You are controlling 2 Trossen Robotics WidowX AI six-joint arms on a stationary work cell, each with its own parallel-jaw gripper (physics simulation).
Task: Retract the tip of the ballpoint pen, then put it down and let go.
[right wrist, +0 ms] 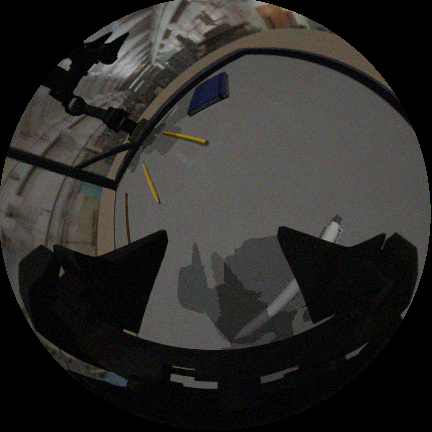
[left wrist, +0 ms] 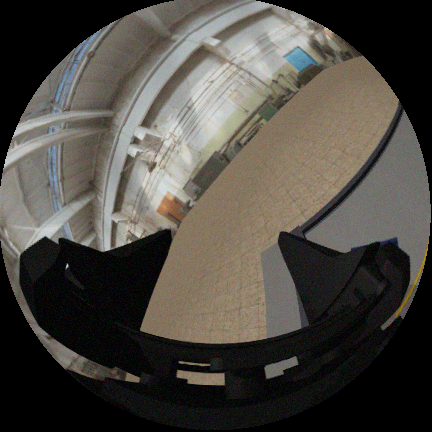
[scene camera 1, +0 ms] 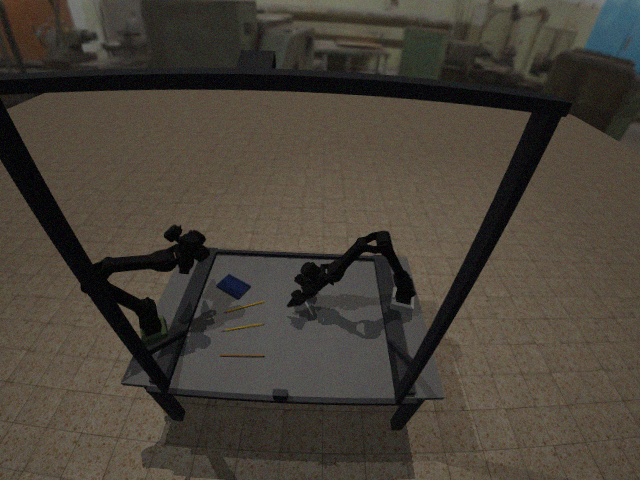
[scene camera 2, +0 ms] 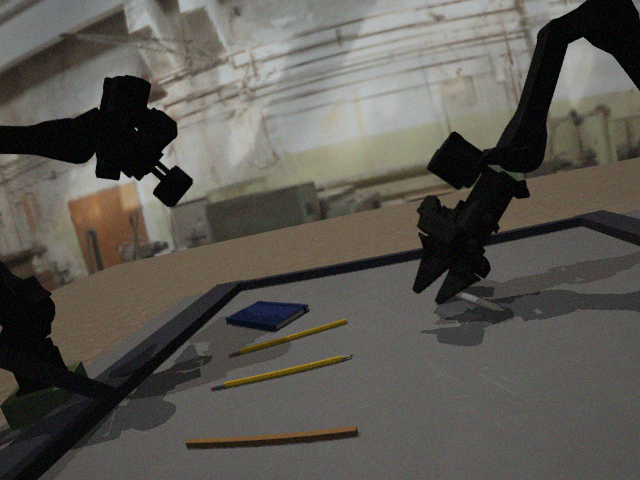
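Where they show: left gripper, fingertip midpoint: (left wrist: 226, 236) (scene camera 2: 157, 167); right gripper, fingertip midpoint: (right wrist: 223, 234) (scene camera 1: 291, 303) (scene camera 2: 427, 298); left arm's base, link origin: (right wrist: 133, 128) (scene camera 1: 152, 328); right arm's base, link origin: (scene camera 1: 403, 297).
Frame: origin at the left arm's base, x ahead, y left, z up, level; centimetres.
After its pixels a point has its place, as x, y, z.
Note:
A white ballpoint pen (scene camera 1: 309, 308) {63.9, -18.7, -2.9} (scene camera 2: 479, 301) {63.7, -18.2, -3.1} (right wrist: 285, 299) {64.3, -15.8, -2.9} with a grey cone end and a dark button end lies on the grey table (scene camera 1: 320, 366) {54.8, -44.5, -4.0} (scene camera 2: 439, 408) {45.0, -32.3, -4.0}. My right gripper (scene camera 2: 428, 296) {57.6, -13.8, -1.3} (right wrist: 223, 234) {57.6, -13.8, -1.3} is open and empty, low over the table beside the pen. In the right wrist view its picture-right finger hides the pen's middle; the button end shows beyond that finger. Whether the writing point sticks out is too small to tell. My left gripper (left wrist: 226, 236) {25.9, 17.7, 28.3} is open and empty, held high near the table's left edge, far from the pen.
A blue notebook (scene camera 1: 233, 286) {37.9, 9.1, -2.8} (scene camera 2: 267, 315) {37.9, 7.2, -2.8} (right wrist: 209, 93) {41.0, 6.5, -2.8} lies at the back left. Two yellow pencils (scene camera 1: 244, 306) {38.6, -4.0, -3.3} (scene camera 2: 289, 371) {35.4, -14.6, -3.5} and an orange-brown stick (scene camera 1: 242, 355) {29.6, -26.3, -3.5} (scene camera 2: 271, 438) {30.0, -26.7, -3.3} lie toward the front left. Dark frame posts (scene camera 1: 483, 240) {72.0, -69.5, 73.5} stand around the table.

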